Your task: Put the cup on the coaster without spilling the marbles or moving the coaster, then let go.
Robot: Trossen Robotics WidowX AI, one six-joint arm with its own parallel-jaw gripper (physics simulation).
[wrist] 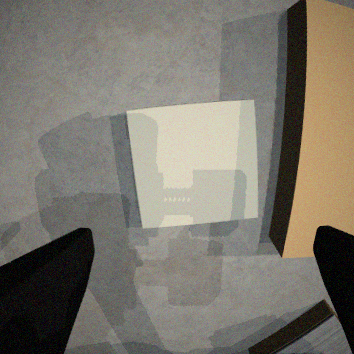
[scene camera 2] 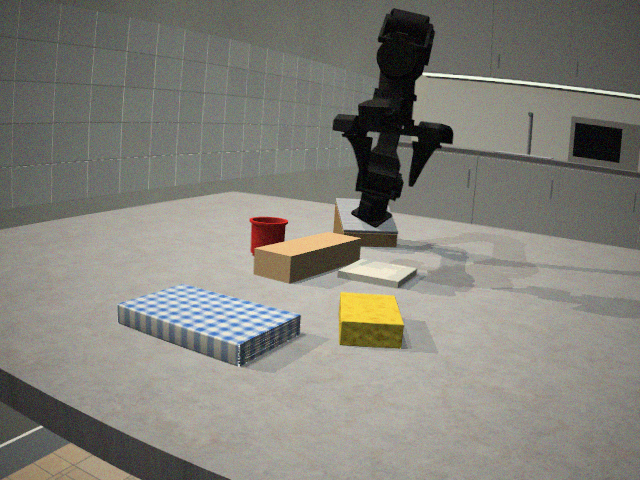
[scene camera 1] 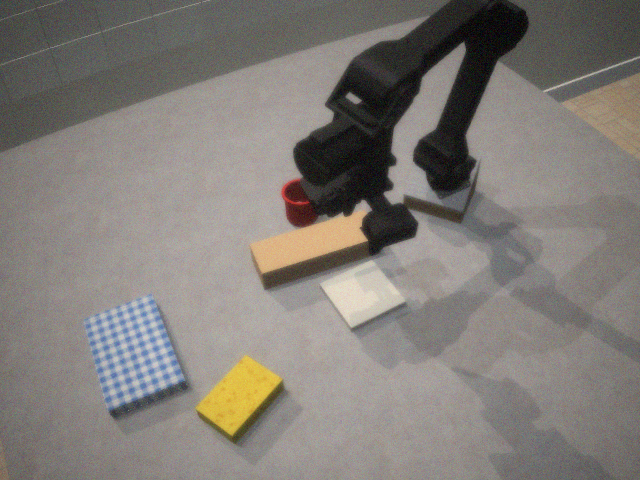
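Pixels of known places: gripper, fingertip midpoint: (wrist: 207, 241) (scene camera 2: 386, 182) (scene camera 1: 360, 234); arm's base, link origin: (scene camera 2: 371, 214) (scene camera 1: 448, 178).
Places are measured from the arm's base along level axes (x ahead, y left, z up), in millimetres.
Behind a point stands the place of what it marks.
Observation:
The red cup (scene camera 1: 300, 212) @(y -8, x 276, z -17 mm) (scene camera 2: 264, 237) @(y -20, x 292, z -19 mm) stands upright on the table behind the wooden block, on the far side from the coaster; part of it is hidden by the arm in scene camera 1. The marbles cannot be made out. The coaster (scene camera 1: 361, 299) @(y 184, x 225, z -46 mm) (scene camera 2: 376, 271) @(y 176, x 234, z -46 mm) (wrist: 200, 142) @(y 170, x 239, z -46 mm) is a pale square slab lying flat on the table, with nothing standing on it. My gripper (scene camera 2: 386, 186) @(y 177, x 227, z 97 mm) (wrist: 207, 241) @(y 177, x 227, z 97 mm) is open and empty, pointing down, well above the table. The cup does not show in the wrist view.
A long wooden block (scene camera 1: 310, 246) @(y 77, x 280, z -15 mm) (scene camera 2: 320, 250) @(y 104, x 290, z -18 mm) (wrist: 325, 130) @(y 81, x 269, z -16 mm) lies between cup and coaster. A grey-topped wooden base (scene camera 1: 434, 206) @(y 31, x 36, z -34 mm) (scene camera 2: 379, 239) @(y 41, x 25, z -42 mm) is under the arm's foot. A blue checked cloth (scene camera 1: 134, 351) @(y 194, x 586, z -33 mm) (scene camera 2: 206, 320) @(y 215, x 615, z -33 mm) and a yellow sponge (scene camera 1: 241, 395) @(y 312, x 441, z -27 mm) (scene camera 2: 370, 320) @(y 337, x 483, z -28 mm) lie toward the front.

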